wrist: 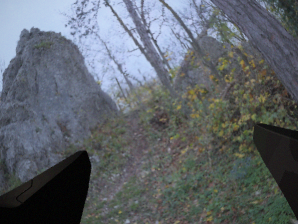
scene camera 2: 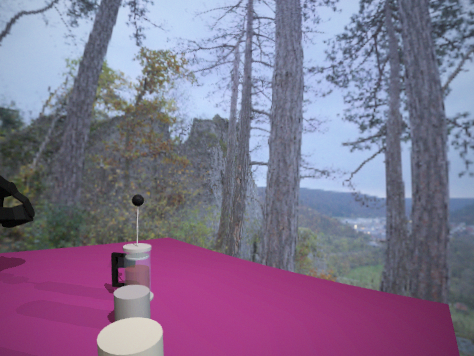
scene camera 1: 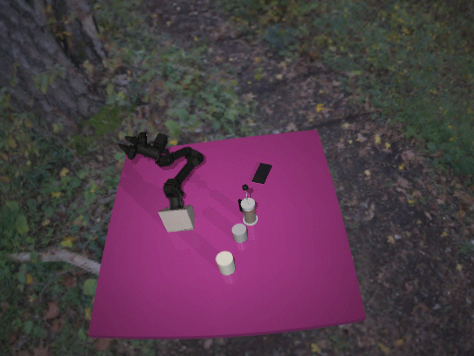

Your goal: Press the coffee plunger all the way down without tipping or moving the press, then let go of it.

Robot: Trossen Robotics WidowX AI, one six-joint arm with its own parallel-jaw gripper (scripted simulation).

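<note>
There is a coffee press (scene camera 2: 137, 267) here, though in the wrist view it is out of frame. My gripper (wrist: 174, 147) holds nothing and is open.
</note>
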